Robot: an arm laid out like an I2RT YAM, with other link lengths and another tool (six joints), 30 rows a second.
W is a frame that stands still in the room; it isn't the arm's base.
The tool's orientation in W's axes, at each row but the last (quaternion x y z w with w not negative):
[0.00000, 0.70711, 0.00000, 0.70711]
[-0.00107, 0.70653, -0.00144, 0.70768]
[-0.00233, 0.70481, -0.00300, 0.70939]
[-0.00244, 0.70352, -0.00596, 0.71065]
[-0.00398, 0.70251, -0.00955, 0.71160]
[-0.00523, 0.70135, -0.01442, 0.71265]
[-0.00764, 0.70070, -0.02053, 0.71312]
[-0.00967, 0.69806, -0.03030, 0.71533]
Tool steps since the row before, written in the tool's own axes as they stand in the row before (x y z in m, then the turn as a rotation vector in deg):
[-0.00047, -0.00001, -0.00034, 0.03, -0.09, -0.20]
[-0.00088, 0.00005, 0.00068, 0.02, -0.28, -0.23]
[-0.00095, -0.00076, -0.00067, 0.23, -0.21, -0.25]
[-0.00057, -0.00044, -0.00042, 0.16, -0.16, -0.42]
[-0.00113, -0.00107, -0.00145, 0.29, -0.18, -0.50]
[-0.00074, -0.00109, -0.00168, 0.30, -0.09, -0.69]
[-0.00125, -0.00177, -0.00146, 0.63, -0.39, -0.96]
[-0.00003, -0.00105, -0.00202, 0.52, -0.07, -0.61]
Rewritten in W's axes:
[-0.00034, -0.00001, 0.00047, -0.20, -0.09, -0.03]
[0.00068, 0.00005, 0.00088, -0.23, -0.28, -0.02]
[-0.00068, -0.00075, 0.00095, -0.25, -0.21, -0.23]
[-0.00043, -0.00043, 0.00057, -0.42, -0.16, -0.16]
[-0.00147, -0.00104, 0.00113, -0.50, -0.18, -0.29]
[-0.00171, -0.00105, 0.00074, -0.69, -0.09, -0.31]
[-0.00151, -0.00169, 0.00129, -0.96, -0.40, -0.63]
[-0.00205, -0.00099, 0.00004, -0.60, -0.08, -0.53]

